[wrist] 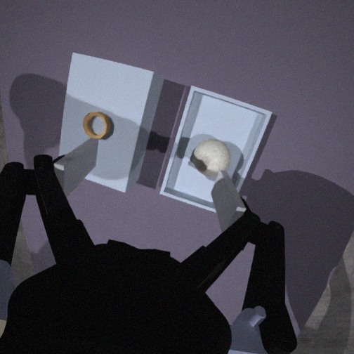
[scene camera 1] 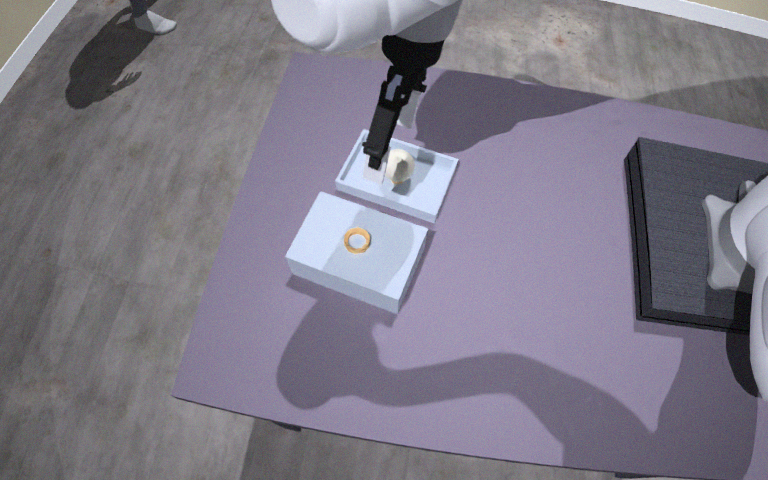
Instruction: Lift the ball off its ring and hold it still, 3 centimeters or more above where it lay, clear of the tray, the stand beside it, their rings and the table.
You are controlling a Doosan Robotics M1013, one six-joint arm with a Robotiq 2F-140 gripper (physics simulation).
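Observation:
A cream ball rests inside the shallow pale-blue tray. A sliver of its orange ring shows under it in the scene view; the rest is hidden. My gripper is wide open and empty, above the tray and stand area. In the wrist view its right fingertip overlaps the ball's lower edge, and its left fingertip is over the stand's lower edge. In the scene view one finger is just left of the ball. The pale-blue stand is beside the tray.
An empty orange ring lies on the stand's top. A narrow gap separates stand and tray. All stand on the purple table. A dark raised platform with a white robot base is at the right in the scene view.

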